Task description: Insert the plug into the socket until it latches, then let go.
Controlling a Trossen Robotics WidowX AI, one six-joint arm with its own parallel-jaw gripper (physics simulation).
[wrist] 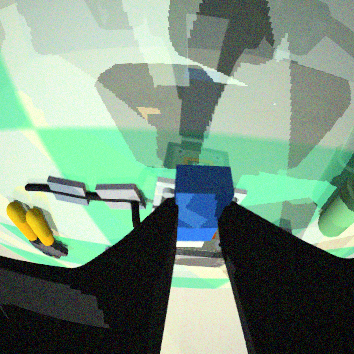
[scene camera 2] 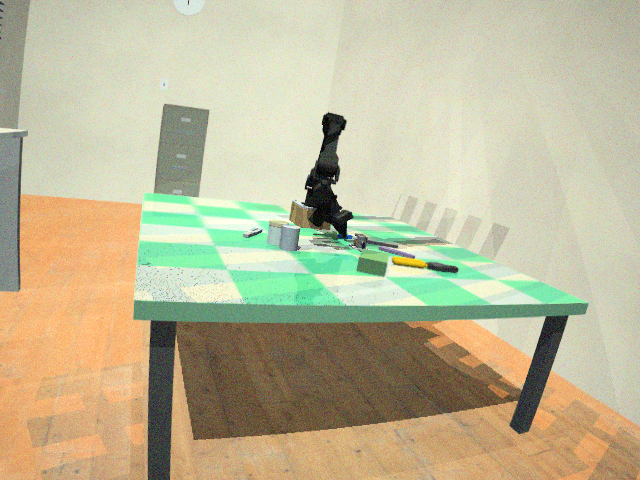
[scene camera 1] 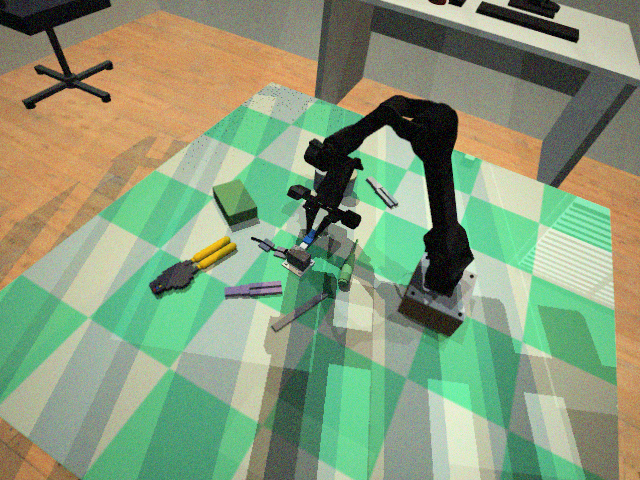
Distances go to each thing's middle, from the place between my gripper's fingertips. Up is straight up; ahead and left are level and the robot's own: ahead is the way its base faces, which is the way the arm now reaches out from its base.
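Socket (wrist: 209,254): 1 cm below my hand and 7 cm to the left of it. Blue plug (wrist: 201,191): 1 cm to the left of my hand. Yellow-handled pliers (scene camera 1: 179,275): 19 cm to the left of my hand, 21 cm ahead of it and 3 cm below it. Green block (scene camera 1: 236,204): 2 cm to the right of my hand, 2 cm below it and 24 cm ahead of it.
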